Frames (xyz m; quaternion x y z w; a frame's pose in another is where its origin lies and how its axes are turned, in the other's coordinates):
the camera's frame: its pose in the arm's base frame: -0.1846 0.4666 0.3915 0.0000 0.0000 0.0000 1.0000
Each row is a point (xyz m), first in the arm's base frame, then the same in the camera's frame.
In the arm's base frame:
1: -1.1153 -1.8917 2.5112
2: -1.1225 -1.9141 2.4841
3: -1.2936 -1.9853 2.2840
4: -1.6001 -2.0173 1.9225
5: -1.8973 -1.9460 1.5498
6: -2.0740 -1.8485 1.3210
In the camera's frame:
1: -0.9307 -2.3583 2.1197
2: -0.9379 -2.3807 2.0926
3: -1.1090 -2.4519 1.8925
4: -1.4155 -2.4839 1.5310
5: -1.7127 -2.4126 1.1583
6: -1.8894 -2.3151 0.9295

